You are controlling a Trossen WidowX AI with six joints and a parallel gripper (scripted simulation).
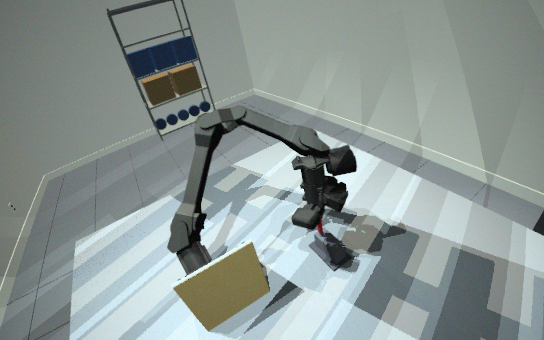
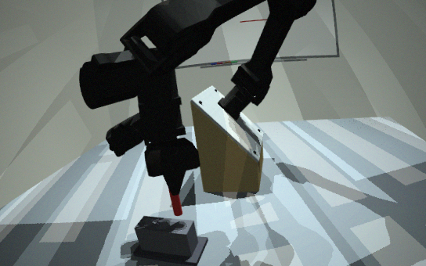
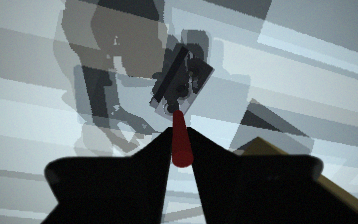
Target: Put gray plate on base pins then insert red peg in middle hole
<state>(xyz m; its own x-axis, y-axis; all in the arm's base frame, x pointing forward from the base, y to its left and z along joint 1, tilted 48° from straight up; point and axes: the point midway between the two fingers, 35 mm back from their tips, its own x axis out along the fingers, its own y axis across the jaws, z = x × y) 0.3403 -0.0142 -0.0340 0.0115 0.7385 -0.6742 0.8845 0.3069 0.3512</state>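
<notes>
My gripper tip is 70 mm above the gray plate, 30 mm to the left of it and 10 mm short of it. Round my gripper tip: red peg right at my gripper tip; base 110 mm below, 30 mm to the right, 10 mm ahead.
</notes>
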